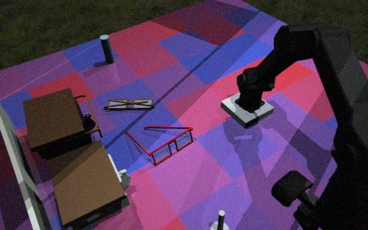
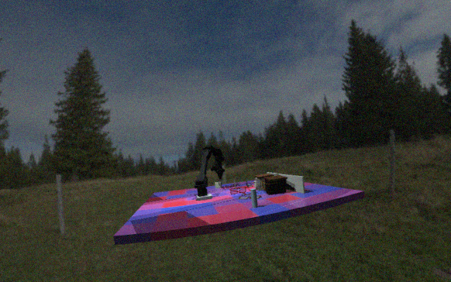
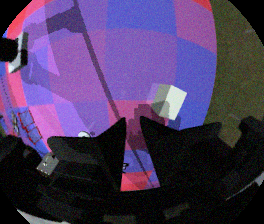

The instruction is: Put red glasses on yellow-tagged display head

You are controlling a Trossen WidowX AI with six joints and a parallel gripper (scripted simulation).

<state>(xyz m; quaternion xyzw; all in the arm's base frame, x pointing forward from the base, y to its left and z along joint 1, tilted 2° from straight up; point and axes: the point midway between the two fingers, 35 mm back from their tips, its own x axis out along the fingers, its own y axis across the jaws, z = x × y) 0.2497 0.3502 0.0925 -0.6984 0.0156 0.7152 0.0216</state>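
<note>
The white post is 9 cm ahead of my gripper tip, 15 cm to the right of it and 6 cm below it. Round my gripper tip: pale wall panel: 34 cm ahead, 51 cm to the right, 3 cm below.
</note>
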